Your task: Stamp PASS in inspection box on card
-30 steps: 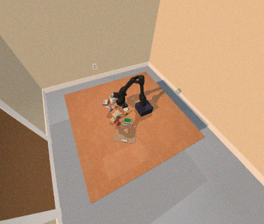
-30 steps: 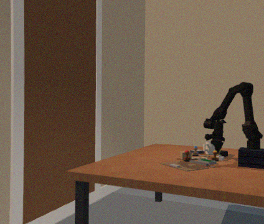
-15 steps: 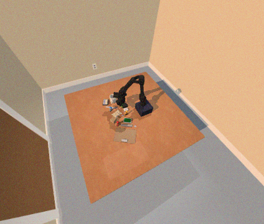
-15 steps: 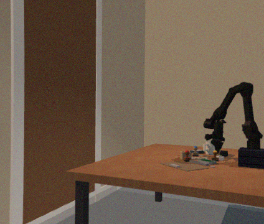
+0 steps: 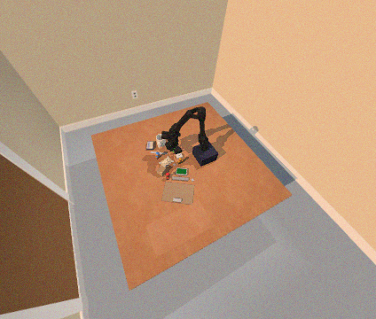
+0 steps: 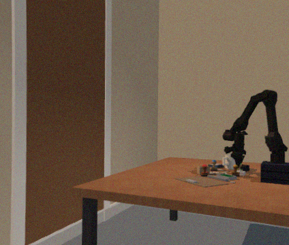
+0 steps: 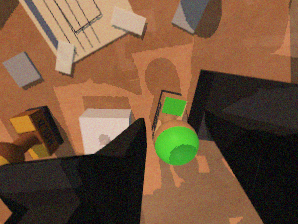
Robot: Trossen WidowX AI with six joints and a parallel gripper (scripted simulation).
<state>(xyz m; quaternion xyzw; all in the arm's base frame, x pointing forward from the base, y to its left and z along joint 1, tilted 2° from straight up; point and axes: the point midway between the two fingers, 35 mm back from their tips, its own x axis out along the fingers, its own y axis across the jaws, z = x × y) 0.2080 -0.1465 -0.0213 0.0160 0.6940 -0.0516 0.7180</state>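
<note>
Right now the green-knobbed stamp is 1 cm behind my gripper tip and 1 cm below it. From my gripper tip the other things lie so: orange-knobbed stamp 1 cm ahead, 12 cm to the left, 1 cm below; then dark box 2 cm behind, 7 cm to the right, 2 cm below; then white block 1 cm behind, 6 cm to the left, 1 cm below.
</note>
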